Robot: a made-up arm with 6 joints.
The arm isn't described. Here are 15 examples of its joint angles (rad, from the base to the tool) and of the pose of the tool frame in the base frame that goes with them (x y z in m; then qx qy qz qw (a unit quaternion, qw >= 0)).
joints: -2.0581 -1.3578 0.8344 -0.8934 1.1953 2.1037
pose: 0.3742 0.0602 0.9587 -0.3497 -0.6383 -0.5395 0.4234
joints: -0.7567 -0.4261 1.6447 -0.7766 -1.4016 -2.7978
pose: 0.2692 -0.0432 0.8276 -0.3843 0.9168 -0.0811 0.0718
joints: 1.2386 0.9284 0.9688 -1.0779 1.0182 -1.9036
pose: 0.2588 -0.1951 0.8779 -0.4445 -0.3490 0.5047 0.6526
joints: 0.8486 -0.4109 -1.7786 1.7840 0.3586 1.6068
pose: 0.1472 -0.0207 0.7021 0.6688 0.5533 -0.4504 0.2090
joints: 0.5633 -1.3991 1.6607 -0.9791 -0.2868 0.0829
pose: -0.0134 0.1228 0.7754 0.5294 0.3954 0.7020 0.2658
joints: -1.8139 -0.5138 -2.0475 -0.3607 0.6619 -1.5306
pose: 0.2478 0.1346 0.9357 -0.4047 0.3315 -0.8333 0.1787
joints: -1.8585 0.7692 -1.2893 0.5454 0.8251 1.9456
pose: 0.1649 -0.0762 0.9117 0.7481 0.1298 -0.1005 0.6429
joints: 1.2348 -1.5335 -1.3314 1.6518 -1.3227 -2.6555
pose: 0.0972 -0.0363 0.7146 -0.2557 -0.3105 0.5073 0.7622
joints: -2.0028 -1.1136 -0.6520 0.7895 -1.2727 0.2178
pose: 0.2399 -0.0609 0.8948 0.7158 -0.6397 -0.0520 0.2752
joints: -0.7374 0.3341 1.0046 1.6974 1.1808 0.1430
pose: 0.0293 -0.1712 0.7310 0.0521 0.9893 0.0649 0.1196
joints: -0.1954 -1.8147 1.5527 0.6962 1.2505 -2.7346
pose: 0.0109 -0.0110 0.9631 -0.0759 0.4682 0.5561 0.6825
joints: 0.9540 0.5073 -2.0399 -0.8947 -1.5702 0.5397
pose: 0.0929 -0.0573 0.6915 0.4436 -0.8709 -0.2042 0.0550
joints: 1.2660 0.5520 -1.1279 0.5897 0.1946 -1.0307
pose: 0.1411 -0.1333 0.6325 0.4862 0.2895 -0.0163 0.8243
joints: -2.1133 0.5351 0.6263 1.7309 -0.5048 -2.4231
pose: 0.0760 -0.0195 0.9079 -0.8362 0.1575 0.0174 0.5250
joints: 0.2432 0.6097 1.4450 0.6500 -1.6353 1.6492
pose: 0.1689 -0.0475 0.6498 -0.3543 -0.8405 0.1100 0.3948
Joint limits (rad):
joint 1: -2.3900..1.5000
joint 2: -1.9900..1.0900
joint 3: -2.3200..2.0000
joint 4: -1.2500..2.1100
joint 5: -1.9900..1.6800
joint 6: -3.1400..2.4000
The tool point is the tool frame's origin. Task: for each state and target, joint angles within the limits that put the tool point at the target. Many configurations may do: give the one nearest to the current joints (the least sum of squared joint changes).
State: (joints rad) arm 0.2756 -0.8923 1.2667 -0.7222 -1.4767 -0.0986
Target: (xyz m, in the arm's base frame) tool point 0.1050 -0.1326 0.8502
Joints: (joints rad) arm 0.3618 -0.6735 0.7988 -0.6479 -1.9657 -0.0827
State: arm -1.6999 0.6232 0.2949 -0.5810 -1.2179 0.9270
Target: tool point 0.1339 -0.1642 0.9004
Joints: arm -2.3050 0.4946 -0.2827 -0.6700 -1.9900 1.0696
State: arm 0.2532 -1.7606 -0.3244 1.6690 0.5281 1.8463
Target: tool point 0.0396 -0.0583 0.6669
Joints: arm 0.6809 -1.1445 -0.0766 1.4258 0.6826 1.9547
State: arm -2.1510 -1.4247 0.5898 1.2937 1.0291 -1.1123
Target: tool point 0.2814 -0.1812 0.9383
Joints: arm -2.0912 -0.8966 0.6801 0.9794 1.2210 -1.1229
